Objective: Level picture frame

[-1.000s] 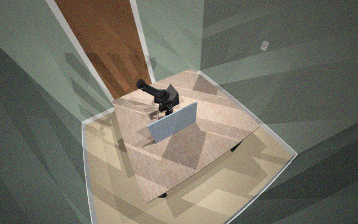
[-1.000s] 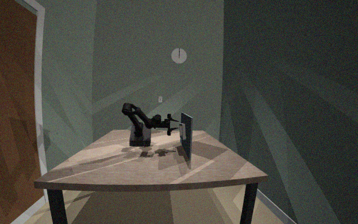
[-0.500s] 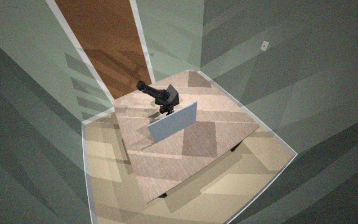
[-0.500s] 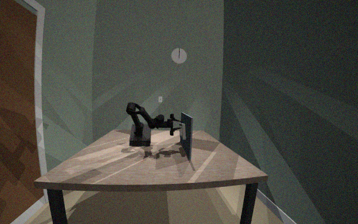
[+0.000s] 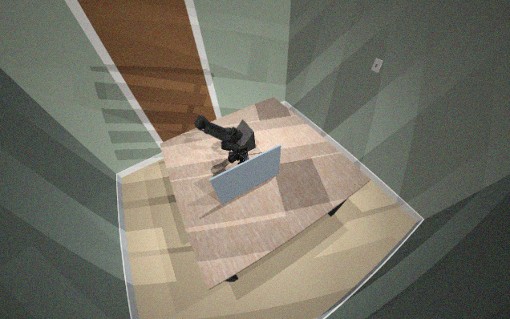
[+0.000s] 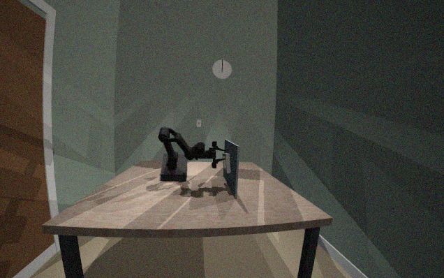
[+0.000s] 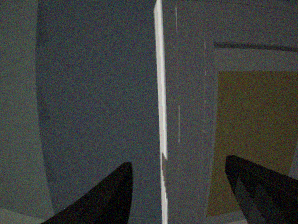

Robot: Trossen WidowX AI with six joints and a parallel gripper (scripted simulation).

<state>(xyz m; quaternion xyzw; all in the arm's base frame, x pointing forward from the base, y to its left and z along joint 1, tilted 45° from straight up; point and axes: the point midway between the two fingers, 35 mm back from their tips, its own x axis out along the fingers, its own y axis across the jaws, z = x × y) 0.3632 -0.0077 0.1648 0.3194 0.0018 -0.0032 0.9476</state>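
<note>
Now: gripper tip 1 cm short of the picture frame, 1 cm to the left of it and 5 cm above it. Round my gripper tip: blue-grey wall panel 2 cm ahead, 1 cm to the right, 6 cm below.
</note>
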